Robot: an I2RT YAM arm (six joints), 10 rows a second.
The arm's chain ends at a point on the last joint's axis. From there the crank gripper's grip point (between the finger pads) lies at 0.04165 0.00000 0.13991 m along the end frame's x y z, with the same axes.
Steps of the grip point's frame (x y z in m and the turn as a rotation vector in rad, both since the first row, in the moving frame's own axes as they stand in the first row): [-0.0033 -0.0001 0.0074 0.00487 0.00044 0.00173]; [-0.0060 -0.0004 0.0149 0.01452 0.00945 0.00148]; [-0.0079 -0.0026 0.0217 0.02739 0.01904 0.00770]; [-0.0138 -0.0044 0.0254 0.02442 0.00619 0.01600]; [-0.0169 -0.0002 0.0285 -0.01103 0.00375 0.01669]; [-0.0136 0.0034 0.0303 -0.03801 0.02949 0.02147]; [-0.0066 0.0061 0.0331 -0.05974 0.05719 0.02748]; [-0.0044 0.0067 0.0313 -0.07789 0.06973 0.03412]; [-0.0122 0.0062 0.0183 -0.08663 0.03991 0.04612]
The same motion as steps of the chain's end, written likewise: [-0.0034 0.0005 0.0074 0.00487 0.00044 0.00173]; [-0.0073 0.0016 0.0153 0.01452 0.00945 0.00148]; [-0.0106 0.0009 0.0226 0.02739 0.01904 0.00770]; [-0.0147 -0.0017 0.0257 0.02442 0.00619 0.01600]; [-0.0174 -0.0024 0.0287 -0.01103 0.00375 0.01669]; [-0.0176 -0.0028 0.0317 -0.03801 0.02949 0.02147]; [-0.0144 -0.0034 0.0360 -0.05974 0.05719 0.02748]; [-0.0138 -0.0056 0.0350 -0.07789 0.06973 0.03412]; [-0.0174 -0.0079 0.0207 -0.08663 0.03991 0.04612]
